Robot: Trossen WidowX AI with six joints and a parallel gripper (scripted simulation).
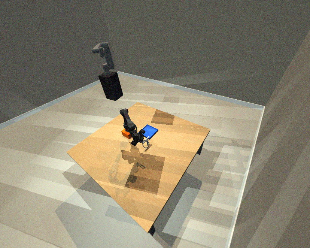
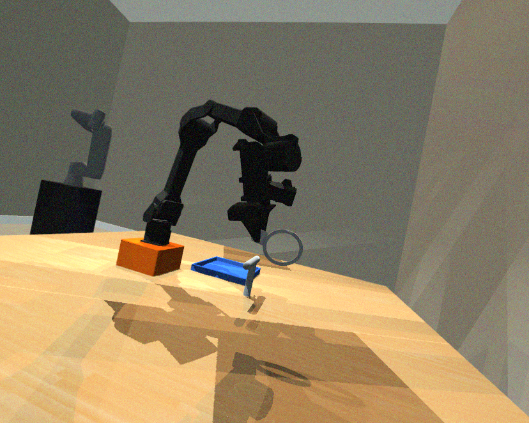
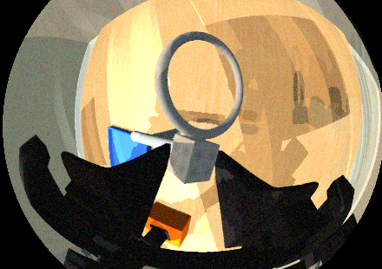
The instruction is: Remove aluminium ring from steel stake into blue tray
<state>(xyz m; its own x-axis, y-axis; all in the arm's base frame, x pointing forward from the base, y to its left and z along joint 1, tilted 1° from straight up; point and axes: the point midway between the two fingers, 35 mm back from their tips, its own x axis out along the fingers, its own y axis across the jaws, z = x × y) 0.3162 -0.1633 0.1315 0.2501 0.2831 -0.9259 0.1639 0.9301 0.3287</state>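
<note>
Right now my gripper tip is 29 cm to the right of the blue tray, 16 cm above it and 11 cm past it. Round my gripper tip: aluminium ring (5 cm ahead, 1 cm to the right).
</note>
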